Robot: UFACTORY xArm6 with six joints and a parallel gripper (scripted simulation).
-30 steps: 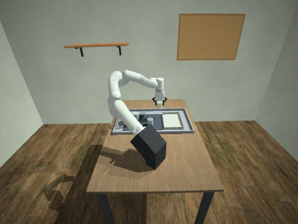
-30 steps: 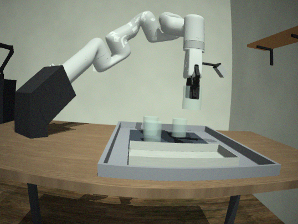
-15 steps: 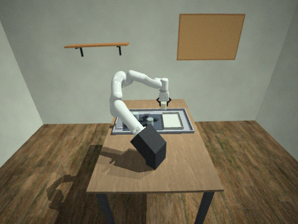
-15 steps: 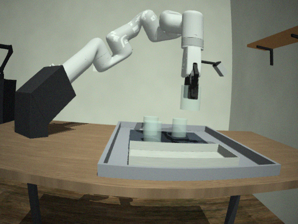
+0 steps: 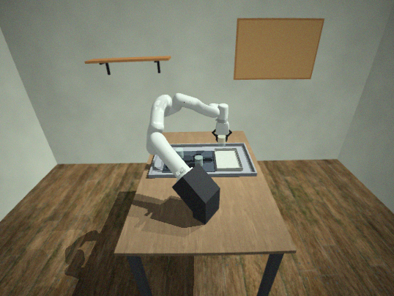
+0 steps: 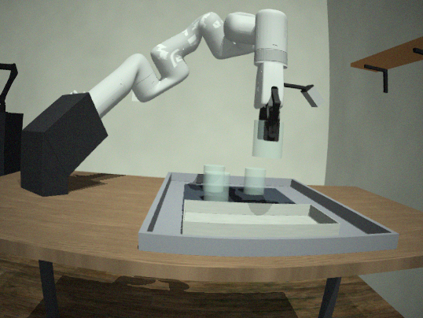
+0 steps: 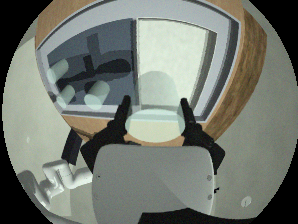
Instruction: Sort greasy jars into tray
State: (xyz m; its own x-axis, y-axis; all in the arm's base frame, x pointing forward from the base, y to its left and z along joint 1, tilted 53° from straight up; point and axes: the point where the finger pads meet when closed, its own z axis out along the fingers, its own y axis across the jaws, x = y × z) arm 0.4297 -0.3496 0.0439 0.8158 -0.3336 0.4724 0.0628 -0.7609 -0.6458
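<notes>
The pale tray lies 180 mm below my hand, 60 mm to the right of it and 10 mm behind it. The rest, counted from my hand: dark drying mat (260 mm to the left, 190 mm below, 40 mm behind).
</notes>
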